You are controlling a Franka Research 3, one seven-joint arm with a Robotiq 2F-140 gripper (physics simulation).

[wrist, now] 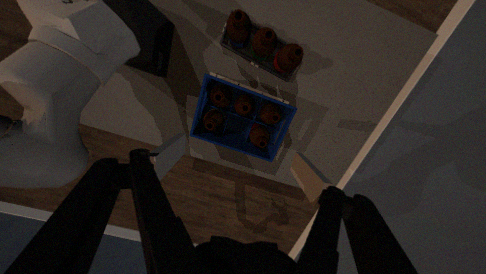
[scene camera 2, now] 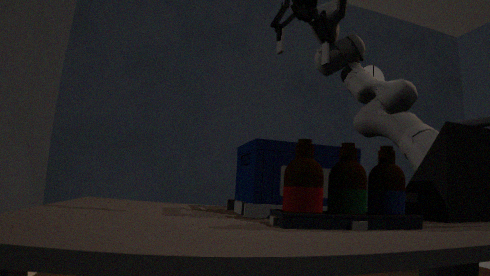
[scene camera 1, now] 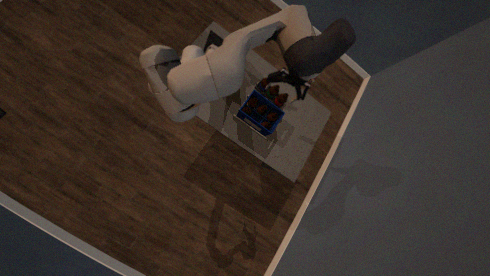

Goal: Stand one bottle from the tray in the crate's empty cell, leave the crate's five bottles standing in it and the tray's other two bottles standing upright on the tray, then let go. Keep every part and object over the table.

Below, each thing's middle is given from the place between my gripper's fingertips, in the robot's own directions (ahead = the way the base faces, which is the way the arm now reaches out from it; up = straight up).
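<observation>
Compared with the green-labelled bottle (scene camera 2: 347, 186), my gripper is well above it, a good way to the right of it and just a touch past it.
</observation>
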